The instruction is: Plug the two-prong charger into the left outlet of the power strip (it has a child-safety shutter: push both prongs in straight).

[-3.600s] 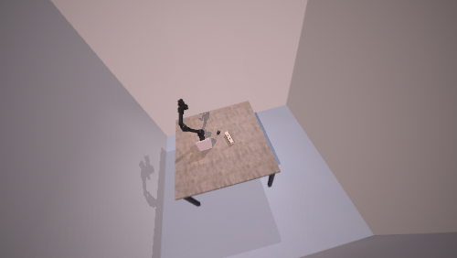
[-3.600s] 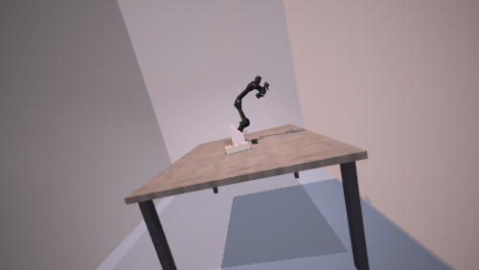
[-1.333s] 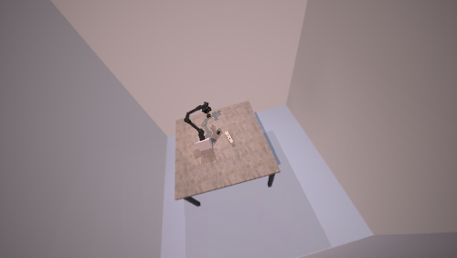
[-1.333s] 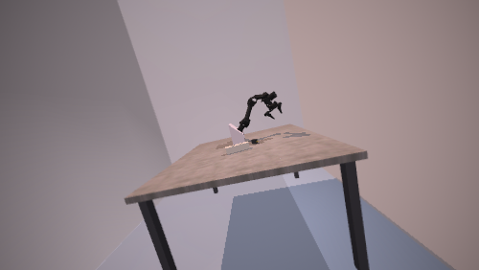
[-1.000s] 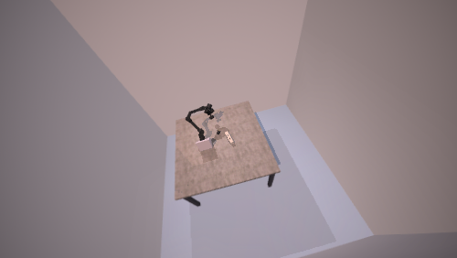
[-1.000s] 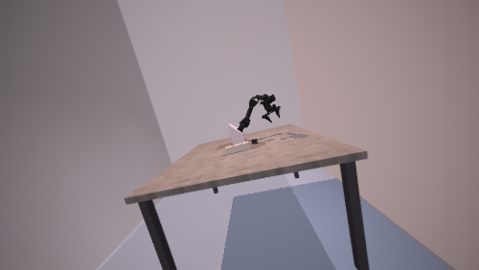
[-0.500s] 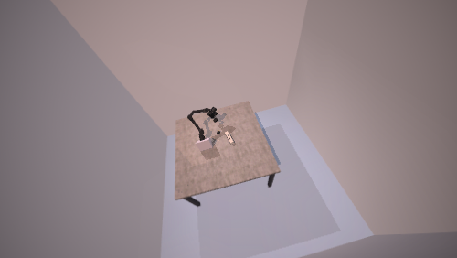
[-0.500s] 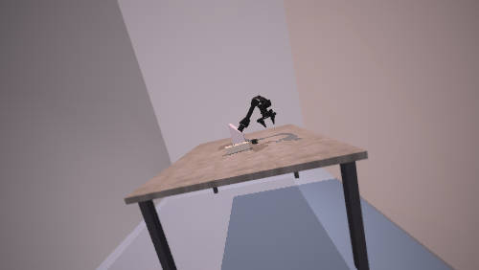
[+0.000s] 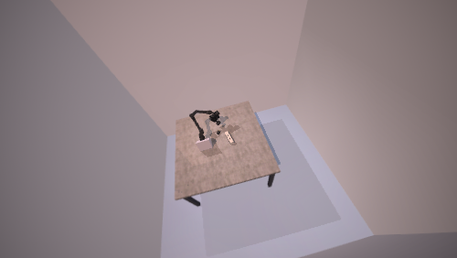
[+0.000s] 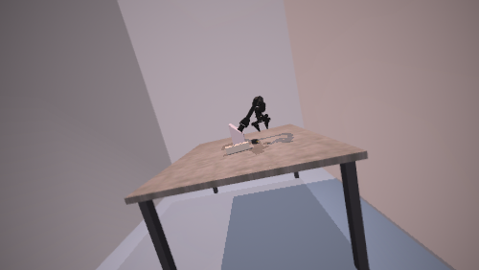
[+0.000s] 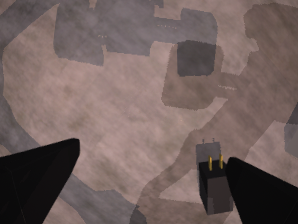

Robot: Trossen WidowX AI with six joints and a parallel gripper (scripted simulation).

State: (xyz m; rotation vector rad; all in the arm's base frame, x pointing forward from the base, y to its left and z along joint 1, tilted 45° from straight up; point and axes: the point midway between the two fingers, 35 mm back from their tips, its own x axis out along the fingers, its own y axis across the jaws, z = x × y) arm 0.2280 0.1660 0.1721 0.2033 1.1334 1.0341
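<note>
Right now the two-prong charger is 90 mm to the right of my gripper tip and 80 mm below it.
</note>
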